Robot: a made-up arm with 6 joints. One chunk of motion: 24 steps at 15 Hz.
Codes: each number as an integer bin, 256 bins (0 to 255) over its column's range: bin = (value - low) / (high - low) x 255, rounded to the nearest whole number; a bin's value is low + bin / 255 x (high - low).
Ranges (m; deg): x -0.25..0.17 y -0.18..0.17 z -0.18..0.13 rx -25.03..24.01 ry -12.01..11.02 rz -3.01..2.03
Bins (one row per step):
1: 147 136 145 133 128 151
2: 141 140 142 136 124 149
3: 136 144 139 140 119 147
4: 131 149 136 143 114 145
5: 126 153 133 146 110 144
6: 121 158 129 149 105 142
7: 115 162 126 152 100 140
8: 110 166 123 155 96 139
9: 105 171 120 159 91 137
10: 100 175 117 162 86 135
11: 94 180 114 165 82 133
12: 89 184 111 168 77 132
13: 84 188 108 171 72 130
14: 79 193 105 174 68 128
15: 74 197 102 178 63 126
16: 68 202 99 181 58 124
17: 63 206 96 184 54 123
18: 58 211 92 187 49 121
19: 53 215 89 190 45 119
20: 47 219 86 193 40 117
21: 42 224 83 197 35 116
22: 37 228 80 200 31 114
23: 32 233 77 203 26 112
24: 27 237 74 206 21 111
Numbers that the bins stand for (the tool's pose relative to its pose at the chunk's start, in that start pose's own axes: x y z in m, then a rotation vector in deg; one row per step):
1: -0.0079 0.0067 -0.0037 0.55 -0.45 -0.03
2: -0.0178 0.0122 -0.0074 1.12 -0.81 -0.07
3: -0.0260 0.0176 -0.0110 1.89 -1.26 -0.10
4: -0.0342 0.0245 -0.0147 2.47 -1.71 -0.14
5: -0.0425 0.0300 -0.0183 3.05 -2.08 -0.16
6: -0.0507 0.0369 -0.0232 3.62 -2.53 -0.20
7: -0.0606 0.0424 -0.0268 4.20 -2.98 -0.24
8: -0.0688 0.0478 -0.0305 4.78 -3.34 -0.26
9: -0.0771 0.0547 -0.0341 5.55 -3.79 -0.30
10: -0.0853 0.0602 -0.0378 6.12 -4.24 -0.34
11: -0.0952 0.0671 -0.0414 6.70 -4.60 -0.38
12: -0.1034 0.0725 -0.0451 7.28 -5.06 -0.40
13: -0.1116 0.0780 -0.0487 7.86 -5.51 -0.44
14: -0.1199 0.0849 -0.0524 8.43 -5.87 -0.48
15: -0.1281 0.0904 -0.0560 9.20 -6.32 -0.52
16: -0.1380 0.0973 -0.0596 9.78 -6.77 -0.56
17: -0.1462 0.1027 -0.0633 10.36 -7.13 -0.58
18: -0.1545 0.1096 -0.0682 10.93 -7.58 -0.62
19: -0.1627 0.1151 -0.0718 11.51 -7.95 -0.66
20: -0.1726 0.1206 -0.0755 12.09 -8.40 -0.70
21: -0.1808 0.1275 -0.0791 12.86 -8.85 -0.72
22: -0.1891 0.1329 -0.0827 13.43 -9.21 -0.76
23: -0.1973 0.1398 -0.0864 14.01 -9.66 -0.80
24: -0.2055 0.1453 -0.0900 14.59 -10.11 -0.82

